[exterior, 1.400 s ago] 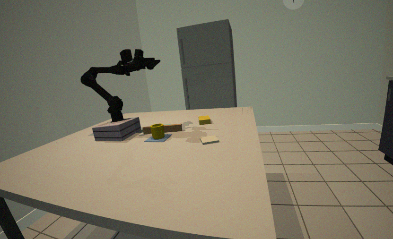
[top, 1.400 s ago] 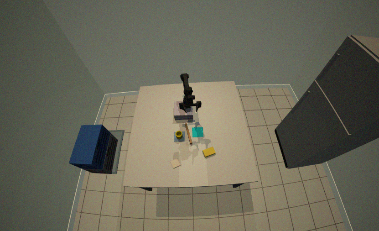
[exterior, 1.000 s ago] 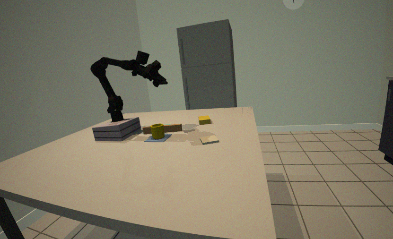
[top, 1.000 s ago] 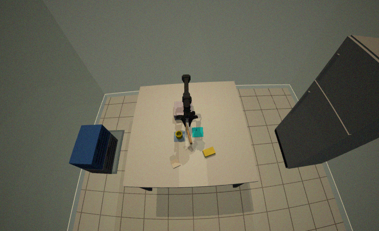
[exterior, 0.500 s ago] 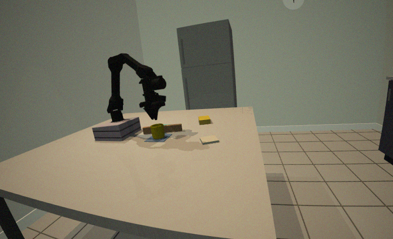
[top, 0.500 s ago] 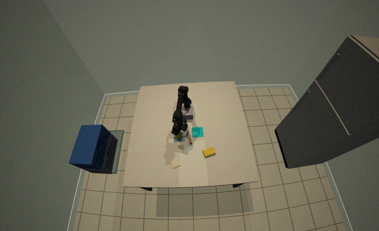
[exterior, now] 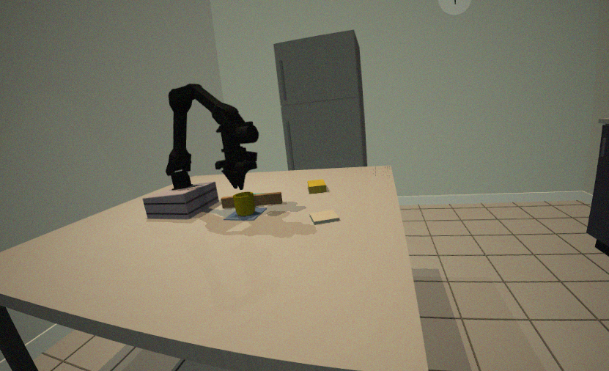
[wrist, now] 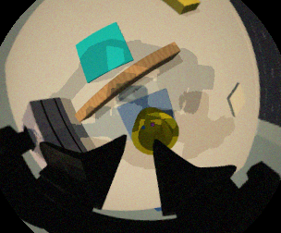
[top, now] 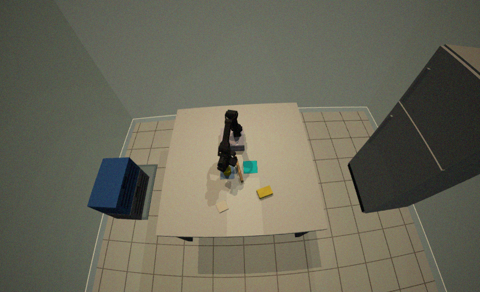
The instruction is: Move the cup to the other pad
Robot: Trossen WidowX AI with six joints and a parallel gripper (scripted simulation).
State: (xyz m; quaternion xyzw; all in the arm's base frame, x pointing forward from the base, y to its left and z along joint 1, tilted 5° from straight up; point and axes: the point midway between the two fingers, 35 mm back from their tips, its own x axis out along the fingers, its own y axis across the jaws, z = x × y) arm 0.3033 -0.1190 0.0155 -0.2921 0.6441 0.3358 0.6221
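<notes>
Right now the teal pad is 18 cm to the left of my gripper tip and 10 cm below it. The rest, counted from my gripper tip: wooden stick (8 cm to the left, 8 cm below, 1 cm ahead); cream block (30 cm ahead, 9 cm to the right, 8 cm below).
</notes>
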